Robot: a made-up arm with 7 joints. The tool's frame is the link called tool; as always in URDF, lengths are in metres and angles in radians. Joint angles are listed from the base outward.
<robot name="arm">
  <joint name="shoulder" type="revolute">
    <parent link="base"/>
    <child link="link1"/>
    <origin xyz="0 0 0.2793"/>
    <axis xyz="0 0 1"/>
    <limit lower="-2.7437" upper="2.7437"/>
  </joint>
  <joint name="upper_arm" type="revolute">
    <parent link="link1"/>
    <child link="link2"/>
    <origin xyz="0 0 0" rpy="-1.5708 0 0"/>
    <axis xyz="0 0 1"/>
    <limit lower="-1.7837" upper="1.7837"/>
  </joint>
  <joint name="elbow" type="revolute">
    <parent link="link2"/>
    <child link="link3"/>
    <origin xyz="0 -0.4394 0" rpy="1.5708 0 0"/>
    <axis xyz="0 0 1"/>
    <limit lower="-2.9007" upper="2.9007"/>
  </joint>
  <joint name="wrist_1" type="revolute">
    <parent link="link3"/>
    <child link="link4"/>
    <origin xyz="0.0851 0 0" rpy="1.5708 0 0"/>
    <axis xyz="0 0 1"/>
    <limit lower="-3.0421" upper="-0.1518"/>
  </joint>
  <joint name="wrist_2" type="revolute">
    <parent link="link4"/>
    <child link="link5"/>
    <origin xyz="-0.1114 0.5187 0" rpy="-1.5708 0 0"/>
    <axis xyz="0 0 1"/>
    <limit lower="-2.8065" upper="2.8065"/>
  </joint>
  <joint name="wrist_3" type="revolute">
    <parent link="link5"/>
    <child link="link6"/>
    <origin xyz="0 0 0" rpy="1.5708 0 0"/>
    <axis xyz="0 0 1"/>
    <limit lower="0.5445" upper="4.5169"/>
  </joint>
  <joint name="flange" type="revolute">
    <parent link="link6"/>
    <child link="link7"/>
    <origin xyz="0.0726 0 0" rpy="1.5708 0 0"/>
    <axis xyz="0 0 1"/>
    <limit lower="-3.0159" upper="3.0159"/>
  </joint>
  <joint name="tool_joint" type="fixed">
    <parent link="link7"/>
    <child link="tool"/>
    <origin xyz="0 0 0"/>
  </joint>
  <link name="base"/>
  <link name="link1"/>
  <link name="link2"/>
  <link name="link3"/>
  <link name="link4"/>
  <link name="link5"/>
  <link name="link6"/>
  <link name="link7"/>
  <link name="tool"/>
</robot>
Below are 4 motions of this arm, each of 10 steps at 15 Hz.
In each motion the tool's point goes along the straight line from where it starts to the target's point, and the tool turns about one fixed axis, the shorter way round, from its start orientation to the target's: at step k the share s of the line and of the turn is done. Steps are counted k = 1, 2, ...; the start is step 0. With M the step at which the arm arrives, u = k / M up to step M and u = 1 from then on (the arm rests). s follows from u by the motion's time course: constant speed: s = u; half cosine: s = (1 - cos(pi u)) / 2; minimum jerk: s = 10 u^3 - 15 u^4 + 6 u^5.
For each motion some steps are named. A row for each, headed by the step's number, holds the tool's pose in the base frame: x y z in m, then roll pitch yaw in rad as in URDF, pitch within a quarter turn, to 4 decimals.
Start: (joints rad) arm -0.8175 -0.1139 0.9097 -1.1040 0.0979 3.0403 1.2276
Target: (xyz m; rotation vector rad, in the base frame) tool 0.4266 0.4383 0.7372 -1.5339 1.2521 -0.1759
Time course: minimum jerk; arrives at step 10
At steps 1, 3, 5, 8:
1: 0.4046 0.1103 1.1438 -1.1234 -0.3117 -1.5731
3: 0.4080 0.1614 1.0804 -1.2971 -0.2228 -1.4426
5: 0.4155 0.2729 0.9422 -1.6236 0.0328 -1.2247
8: 0.4253 0.4191 0.7610 -1.9891 0.4435 -1.0665

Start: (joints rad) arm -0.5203 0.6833 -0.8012 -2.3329 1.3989 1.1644 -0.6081
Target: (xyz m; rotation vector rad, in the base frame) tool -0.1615 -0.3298 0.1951 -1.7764 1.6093 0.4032
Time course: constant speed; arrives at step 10
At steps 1, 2, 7, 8, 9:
1: 0.1185 -0.5234 0.1075 -1.8368 0.7808 -1.0713
2: 0.0874 -0.5019 0.1173 -1.9430 0.7812 -1.1045
7: -0.0682 -0.3943 0.1659 -2.4649 0.7470 -1.2597
8: -0.0993 -0.3728 0.1756 -2.5654 0.7335 -1.2860
9: -0.1304 -0.3513 0.1854 -2.6641 0.7182 -1.3099

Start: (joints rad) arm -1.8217 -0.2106 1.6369 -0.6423 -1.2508 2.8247 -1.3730
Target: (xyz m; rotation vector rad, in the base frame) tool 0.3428 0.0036 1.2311 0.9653 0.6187 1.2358
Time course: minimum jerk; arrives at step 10
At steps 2, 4, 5, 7, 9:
2: 0.3577 0.1884 1.1952 0.5057 0.5916 0.3722
4: 0.3536 0.1375 1.2051 0.7434 0.4564 0.6981
5: 0.3507 0.1017 1.2120 0.8686 0.3275 0.8908
7: 0.3454 0.0356 1.2249 1.0202 0.0453 1.1879
9: 0.3429 0.0053 1.2308 1.0605 -0.0956 1.3093

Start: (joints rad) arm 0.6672 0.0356 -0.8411 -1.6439 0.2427 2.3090 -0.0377
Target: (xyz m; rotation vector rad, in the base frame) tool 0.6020 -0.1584 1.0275 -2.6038 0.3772 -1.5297
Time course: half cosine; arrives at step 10
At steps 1, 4, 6, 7, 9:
1: 0.6691 -0.1161 0.8245 -2.9001 -0.6409 -0.3128
4: 0.6470 -0.1300 0.8913 -2.8652 -0.7638 -0.3612
6: 0.6258 -0.1434 0.9556 -2.8181 -0.8806 -0.4204
7: 0.6162 -0.1495 0.9846 -2.7908 -0.9325 -0.4531
9: 0.6037 -0.1573 1.0224 -2.7473 -0.9993 -0.5034

